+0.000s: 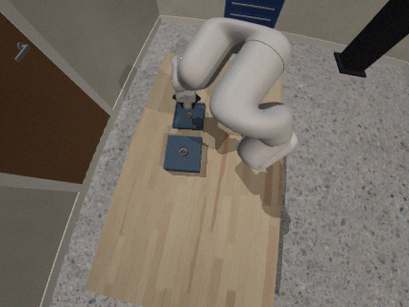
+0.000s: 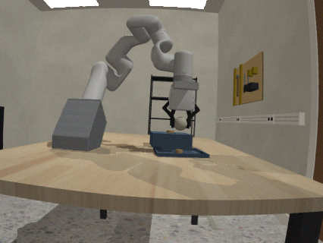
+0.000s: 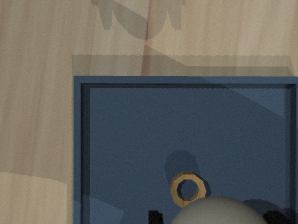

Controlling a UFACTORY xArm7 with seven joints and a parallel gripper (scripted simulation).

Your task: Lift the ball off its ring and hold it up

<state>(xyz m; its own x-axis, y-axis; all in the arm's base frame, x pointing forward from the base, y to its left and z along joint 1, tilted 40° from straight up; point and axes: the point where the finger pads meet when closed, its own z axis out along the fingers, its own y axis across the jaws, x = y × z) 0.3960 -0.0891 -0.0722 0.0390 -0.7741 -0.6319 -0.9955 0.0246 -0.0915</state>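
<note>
Now: hand right at the cream ball. From my hand the other things lie so: blue tray 110 mm below; blue block 270 mm to the left, 70 mm below, 10 mm behind.
</note>
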